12 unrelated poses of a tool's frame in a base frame.
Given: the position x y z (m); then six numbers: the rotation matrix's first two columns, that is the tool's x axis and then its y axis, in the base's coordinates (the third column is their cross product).
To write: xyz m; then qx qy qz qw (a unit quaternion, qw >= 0). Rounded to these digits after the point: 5 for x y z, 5 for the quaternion.
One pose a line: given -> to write
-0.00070 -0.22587 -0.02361 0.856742 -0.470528 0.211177 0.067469 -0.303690 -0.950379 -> -0.00070 -0.22587 -0.02361 -0.77280 0.13039 -0.23373 0.57546
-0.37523 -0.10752 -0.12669 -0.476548 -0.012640 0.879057 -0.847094 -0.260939 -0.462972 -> -0.37523 -0.10752 -0.12669 0.40950 -0.52487 0.68028 0.30666
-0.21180 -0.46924 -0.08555 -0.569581 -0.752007 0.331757 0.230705 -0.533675 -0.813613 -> -0.21180 -0.46924 -0.08555 -0.34879 0.37365 -0.80323 0.30586
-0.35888 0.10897 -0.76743 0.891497 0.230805 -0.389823 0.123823 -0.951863 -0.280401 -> -0.35888 0.10897 -0.76743 -0.96443 -0.09193 0.21401 0.12497
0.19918 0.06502 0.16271 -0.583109 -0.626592 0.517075 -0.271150 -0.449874 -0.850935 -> 0.19918 0.06502 0.16271 -0.43998 0.51010 -0.72894 0.12190
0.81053 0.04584 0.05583 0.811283 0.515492 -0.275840 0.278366 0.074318 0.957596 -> 0.81053 0.04584 0.05583 0.67457 0.29421 0.08831 0.67127
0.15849 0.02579 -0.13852 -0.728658 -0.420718 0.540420 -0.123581 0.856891 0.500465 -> 0.15849 0.02579 -0.13852 0.15069 -0.90304 -0.22102 0.33610
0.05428 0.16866 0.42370 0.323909 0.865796 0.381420 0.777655 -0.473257 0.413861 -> 0.05428 0.16866 0.42370 0.80990 0.50730 0.28406 0.07757
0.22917 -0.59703 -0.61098 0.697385 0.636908 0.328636 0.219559 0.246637 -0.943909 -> 0.22917 -0.59703 -0.61098 -0.59552 -0.35954 0.14844 0.70288
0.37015 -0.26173 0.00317 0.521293 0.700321 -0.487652 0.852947 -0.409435 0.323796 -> 0.37015 -0.26173 0.00317 0.82787 0.46905 -0.13908 0.27436
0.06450 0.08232 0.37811 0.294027 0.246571 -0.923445 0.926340 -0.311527 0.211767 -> 0.06450 0.08232 0.37811 0.69382 0.42263 -0.41758 0.40697
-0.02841 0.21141 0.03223 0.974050 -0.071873 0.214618 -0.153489 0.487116 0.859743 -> -0.02841 0.21141 0.03223 0.50584 -0.11138 0.02386 0.85507
